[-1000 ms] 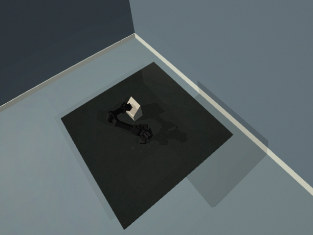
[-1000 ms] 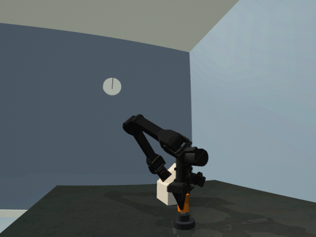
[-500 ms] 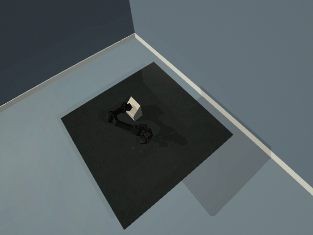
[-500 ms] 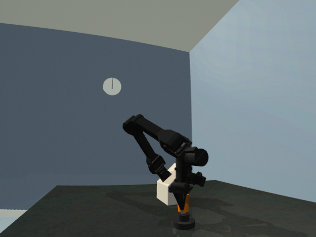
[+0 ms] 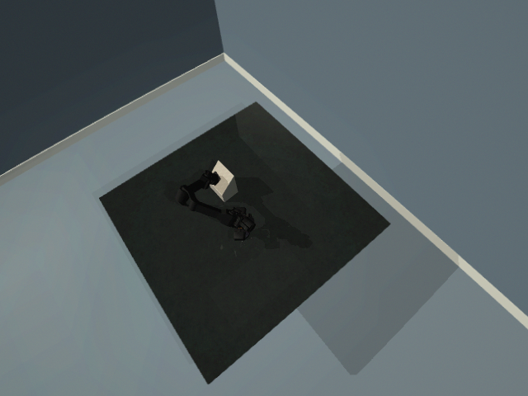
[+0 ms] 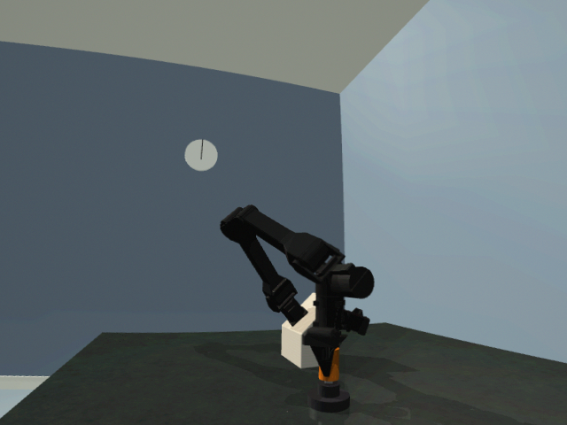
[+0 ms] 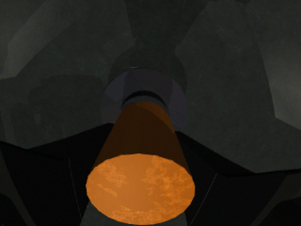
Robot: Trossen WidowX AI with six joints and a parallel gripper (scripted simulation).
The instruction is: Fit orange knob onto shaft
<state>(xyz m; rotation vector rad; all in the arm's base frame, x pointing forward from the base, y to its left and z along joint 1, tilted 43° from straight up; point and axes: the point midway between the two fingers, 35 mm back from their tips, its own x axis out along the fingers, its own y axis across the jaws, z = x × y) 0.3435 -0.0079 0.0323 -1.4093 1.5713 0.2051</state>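
My gripper tip is now 30 mm above the round black pedestal. Round my gripper tip: orange knob 30 mm above.
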